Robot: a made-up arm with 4 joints.
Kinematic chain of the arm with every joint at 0, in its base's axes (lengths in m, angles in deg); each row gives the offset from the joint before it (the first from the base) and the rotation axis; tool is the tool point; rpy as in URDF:
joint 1: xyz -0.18 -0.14 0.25 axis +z
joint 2: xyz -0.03 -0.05 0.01 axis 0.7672 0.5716 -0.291
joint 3: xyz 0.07 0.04 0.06 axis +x
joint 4: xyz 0 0 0.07 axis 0.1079 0.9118 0.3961
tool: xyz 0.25 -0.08 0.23 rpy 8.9 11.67 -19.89
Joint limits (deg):
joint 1: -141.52..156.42
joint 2: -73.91..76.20
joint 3: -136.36..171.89
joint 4: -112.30..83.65
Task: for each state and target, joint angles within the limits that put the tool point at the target. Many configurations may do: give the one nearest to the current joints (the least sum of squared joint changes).
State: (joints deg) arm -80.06 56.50 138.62 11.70
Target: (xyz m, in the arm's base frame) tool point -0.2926 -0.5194 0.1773
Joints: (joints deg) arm -88.66 23.26 117.04 44.03
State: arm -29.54 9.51 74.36 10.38
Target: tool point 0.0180 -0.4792 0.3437
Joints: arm -50.46 -1.29 85.16 47.14
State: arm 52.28 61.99 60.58 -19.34
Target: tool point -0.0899 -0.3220 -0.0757
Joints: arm 66.12 54.70 109.72 -39.38
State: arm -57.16 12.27 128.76 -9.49
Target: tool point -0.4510 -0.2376 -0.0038
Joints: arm -76.50 9.95 119.07 -41.49
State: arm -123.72 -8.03 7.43 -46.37
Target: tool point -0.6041 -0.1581 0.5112
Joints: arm -116.61 29.49 14.78 -28.80
